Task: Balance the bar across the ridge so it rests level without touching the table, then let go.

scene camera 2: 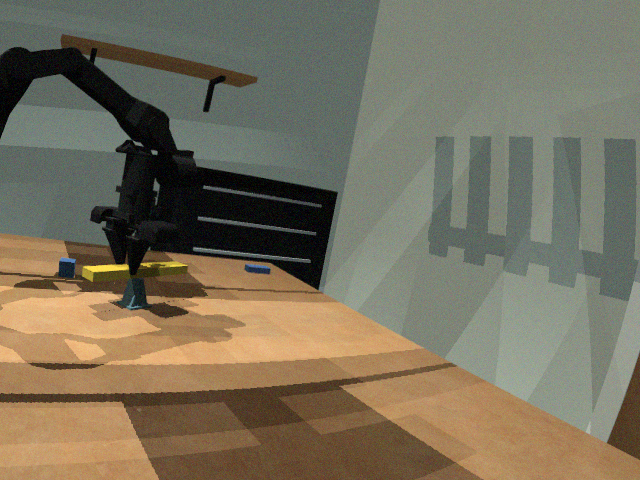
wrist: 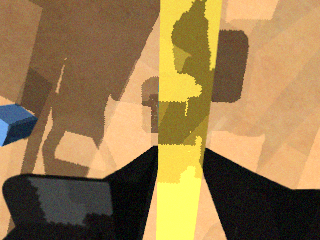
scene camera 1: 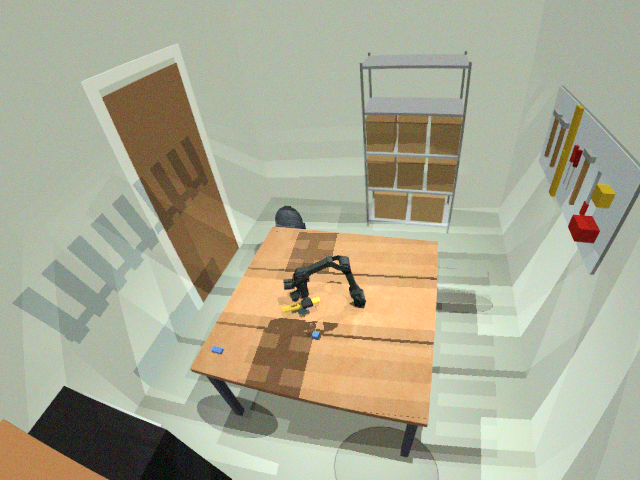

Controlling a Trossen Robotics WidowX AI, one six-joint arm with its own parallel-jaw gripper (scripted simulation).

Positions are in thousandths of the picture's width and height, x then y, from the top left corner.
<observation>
In view: my gripper (scene camera 2: 198, 568) and a bar (scene camera 2: 163, 568).
The bar also shows in the wrist view (wrist: 589, 181). My gripper shows as well in the wrist view (wrist: 561, 631).
</observation>
